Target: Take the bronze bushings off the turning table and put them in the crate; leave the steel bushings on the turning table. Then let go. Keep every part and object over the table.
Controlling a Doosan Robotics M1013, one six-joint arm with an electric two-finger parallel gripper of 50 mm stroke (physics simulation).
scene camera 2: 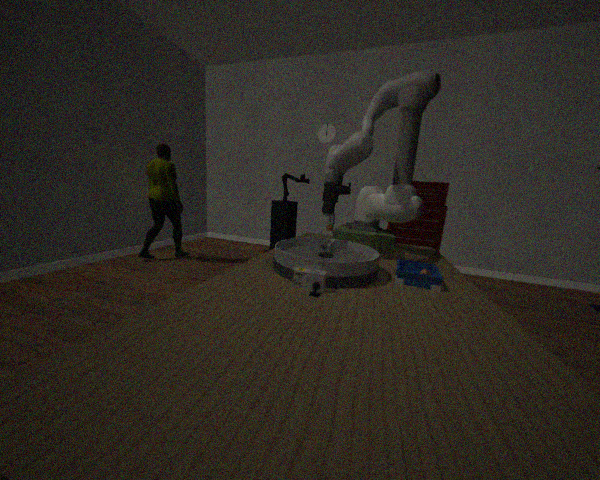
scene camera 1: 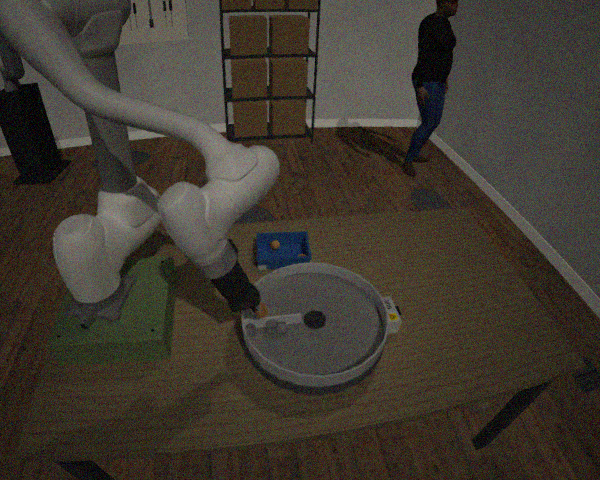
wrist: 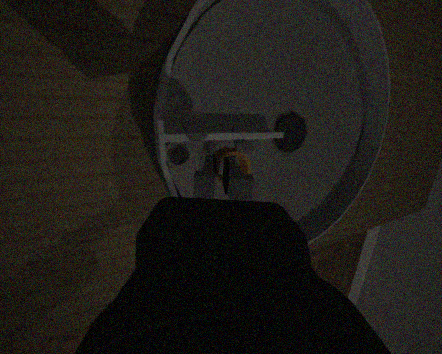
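Where they show: gripper, between the fingertips: [scene camera 2: 330,227] [scene camera 1: 256,309] [wrist: 218,167]; arm's base, origin of its link: [scene camera 2: 365,229] [scene camera 1: 102,297].
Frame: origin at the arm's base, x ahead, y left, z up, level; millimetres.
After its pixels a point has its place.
Note:
My gripper [scene camera 1: 260,308] @[z 54, x 487, y -57 mm] [scene camera 2: 329,226] @[z 54, x 487, y -57 mm] [wrist: 218,167] @[z 54, x 487, y -57 mm] is shut on a bronze bushing [scene camera 1: 263,310] @[z 64, x 507, y -66 mm] [scene camera 2: 329,228] @[z 51, x 515, y -50 mm] [wrist: 243,160] @[z 60, x 507, y -47 mm] and holds it above the left part of the turning table [scene camera 1: 340,350] @[z -46, x 716, y -110 mm] [scene camera 2: 350,272] @[z -44, x 794, y 146 mm] [wrist: 280,60] @[z -45, x 599, y 91 mm], near its rim. Several steel bushings stand on the disc beside the pale bar; one steel bushing [scene camera 1: 251,328] @[z -40, x 467, y -47 mm] [wrist: 178,153] is near the rim, another steel bushing [scene camera 1: 271,326] @[z -15, x 525, y -57 mm] is closer to the hub. The fingers partly hide that group in the wrist view. The blue crate [scene camera 1: 283,233] @[z -49, x 538, y 402 mm] [scene camera 2: 406,268] @[z -83, x 459, y 295 mm] holds a bronze bushing [scene camera 1: 275,244] @[z -66, x 511, y 357 mm] [scene camera 2: 424,271] @[z -66, x 519, y 363 mm] and a second bronze bushing [scene camera 1: 302,255] @[z -72, x 611, y 309 mm] partly hidden by its wall.
The pale bar [scene camera 1: 287,317] @[z -12, x 568, y -24 mm] [wrist: 240,136] @[z -9, x 538, y -26 mm] runs from the rim to the dark hub [scene camera 1: 314,319] @[z -37, x 646, y -9 mm] [wrist: 290,131] @[z -37, x 643, y -3 mm]. A raised rim surrounds the disc. A control box [scene camera 1: 392,315] @[z -40, x 881, y 13 mm] [scene camera 2: 310,280] @[z -65, x 895, y 49 mm] sits at its side. The green arm base [scene camera 1: 150,320] @[z 2, x 185, y -74 mm] [scene camera 2: 367,239] @[z -28, x 201, y 63 mm] stands left in scene view 1.

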